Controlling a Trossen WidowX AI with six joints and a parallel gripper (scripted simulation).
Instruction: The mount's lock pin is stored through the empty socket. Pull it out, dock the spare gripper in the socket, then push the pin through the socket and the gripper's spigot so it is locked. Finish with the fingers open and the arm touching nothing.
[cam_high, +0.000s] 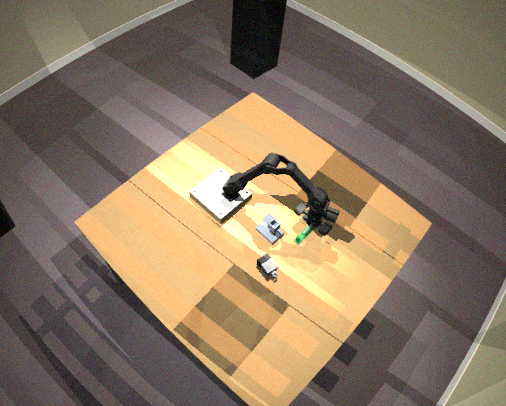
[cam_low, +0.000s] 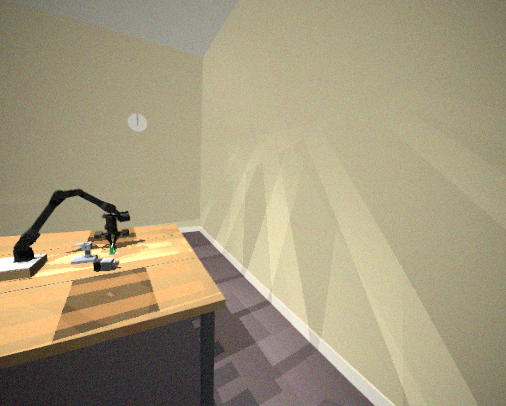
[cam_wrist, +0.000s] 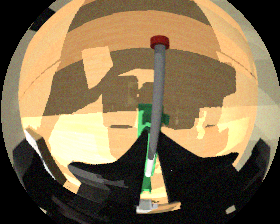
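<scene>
Now: gripper tip 40 mm to the left of the green strip. The rest, counted from my gripper tip: spare gripper 10 mm ahead, 300 mm to the right; then grey mount 110 mm behind, 150 mm to the right, 30 mm above.
</scene>
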